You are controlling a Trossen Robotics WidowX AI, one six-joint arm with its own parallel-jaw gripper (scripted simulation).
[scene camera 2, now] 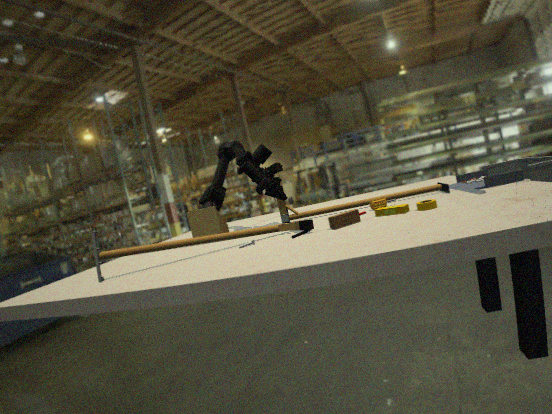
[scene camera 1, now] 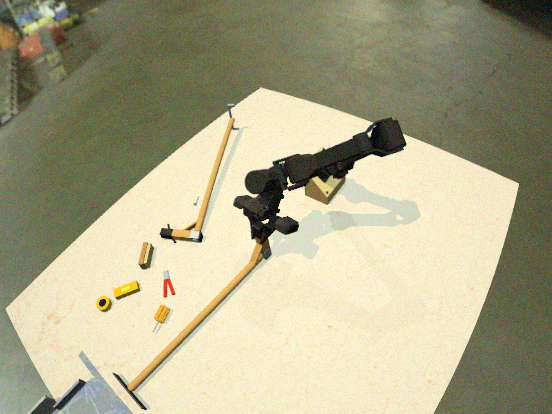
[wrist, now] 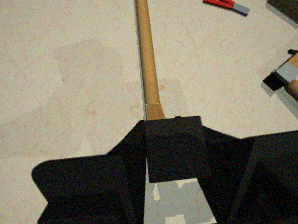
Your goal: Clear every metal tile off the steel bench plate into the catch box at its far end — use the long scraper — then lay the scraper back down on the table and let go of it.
Labels:
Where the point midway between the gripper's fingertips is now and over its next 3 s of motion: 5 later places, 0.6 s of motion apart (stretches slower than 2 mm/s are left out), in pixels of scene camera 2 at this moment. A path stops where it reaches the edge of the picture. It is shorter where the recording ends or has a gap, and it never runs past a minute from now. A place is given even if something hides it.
My gripper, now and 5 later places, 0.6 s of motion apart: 285,199; 286,199; 289,198; 296,196; 304,194; 311,193

